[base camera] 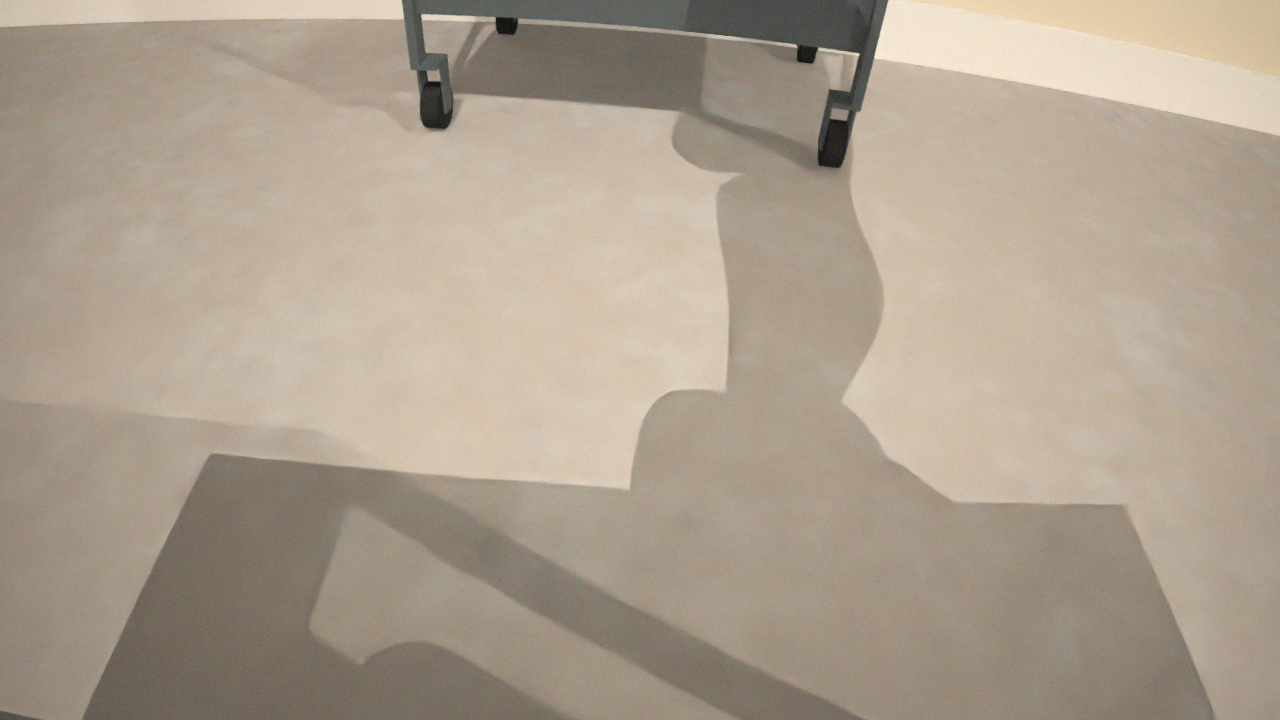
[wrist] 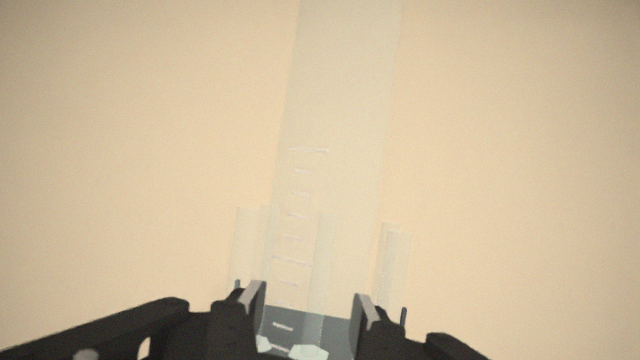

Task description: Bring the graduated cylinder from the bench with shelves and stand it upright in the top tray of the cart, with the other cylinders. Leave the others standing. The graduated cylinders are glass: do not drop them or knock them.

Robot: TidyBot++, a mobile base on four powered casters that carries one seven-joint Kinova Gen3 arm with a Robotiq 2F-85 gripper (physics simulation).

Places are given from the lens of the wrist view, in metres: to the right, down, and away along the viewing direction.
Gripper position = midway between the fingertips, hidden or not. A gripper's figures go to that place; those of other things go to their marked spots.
my gripper [wrist: 307,307]: -0.01, 0.06, 0.16
clear glass graduated cylinder [wrist: 322,212]: 0.00, 0.01, 0.11
